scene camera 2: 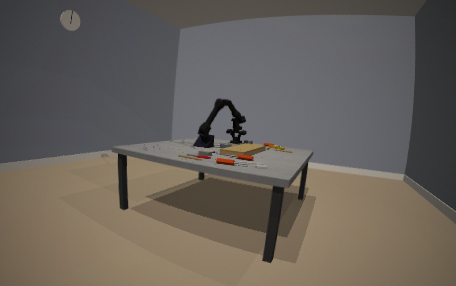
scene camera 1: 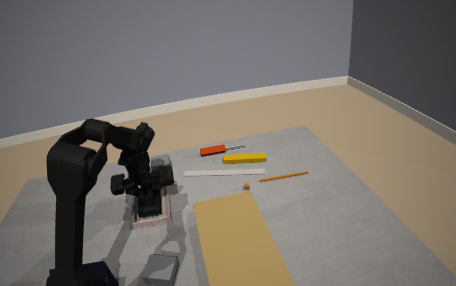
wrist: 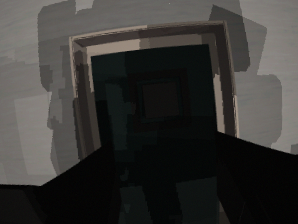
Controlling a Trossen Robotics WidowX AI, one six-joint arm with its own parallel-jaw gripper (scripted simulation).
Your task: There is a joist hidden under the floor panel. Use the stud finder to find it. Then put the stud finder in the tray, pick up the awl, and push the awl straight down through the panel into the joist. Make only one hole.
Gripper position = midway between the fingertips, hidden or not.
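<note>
Stud finder [wrist: 158,106], visible. Pale tray [scene camera 1: 138,223], visible. My gripper [scene camera 1: 148,195] [wrist: 160,138], visible too.
</note>
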